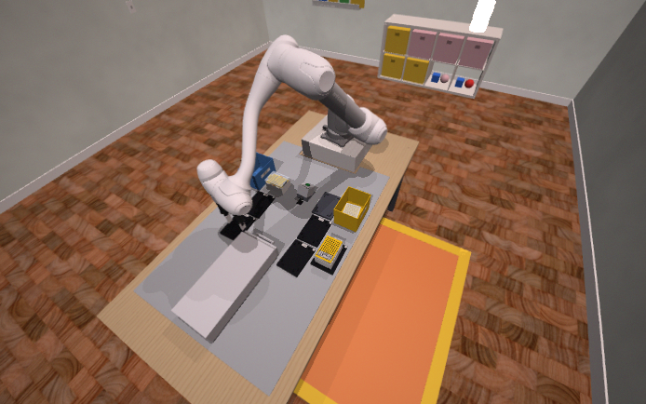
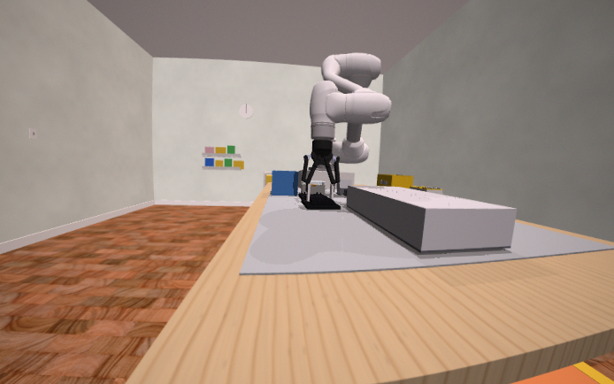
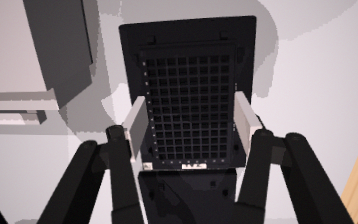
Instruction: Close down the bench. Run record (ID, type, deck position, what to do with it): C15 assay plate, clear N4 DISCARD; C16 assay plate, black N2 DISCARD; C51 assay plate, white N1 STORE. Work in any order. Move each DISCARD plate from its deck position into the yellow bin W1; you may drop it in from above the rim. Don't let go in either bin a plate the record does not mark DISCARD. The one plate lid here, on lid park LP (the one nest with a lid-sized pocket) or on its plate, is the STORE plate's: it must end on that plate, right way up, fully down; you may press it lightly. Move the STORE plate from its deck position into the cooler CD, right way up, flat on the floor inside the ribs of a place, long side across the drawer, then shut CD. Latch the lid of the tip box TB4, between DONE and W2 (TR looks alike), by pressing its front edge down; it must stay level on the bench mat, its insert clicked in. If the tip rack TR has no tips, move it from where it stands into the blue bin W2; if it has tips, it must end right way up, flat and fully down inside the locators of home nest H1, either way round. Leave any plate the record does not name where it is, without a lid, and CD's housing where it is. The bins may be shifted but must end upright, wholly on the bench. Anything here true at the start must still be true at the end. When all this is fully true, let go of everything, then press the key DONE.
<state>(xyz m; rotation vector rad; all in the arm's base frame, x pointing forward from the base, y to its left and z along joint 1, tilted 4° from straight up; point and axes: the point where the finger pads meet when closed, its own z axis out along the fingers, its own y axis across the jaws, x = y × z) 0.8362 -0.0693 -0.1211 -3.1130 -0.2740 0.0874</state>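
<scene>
The black assay plate is 2 cm below my hand. The rest, counted from my hand: plate lid: 21 cm to the left, 9 cm ahead, 2 cm below; then black nest N4: 17 cm behind, 4 cm below, 2 cm to the right; then white plate: 21 cm to the left, 9 cm ahead, 2 cm below.
</scene>
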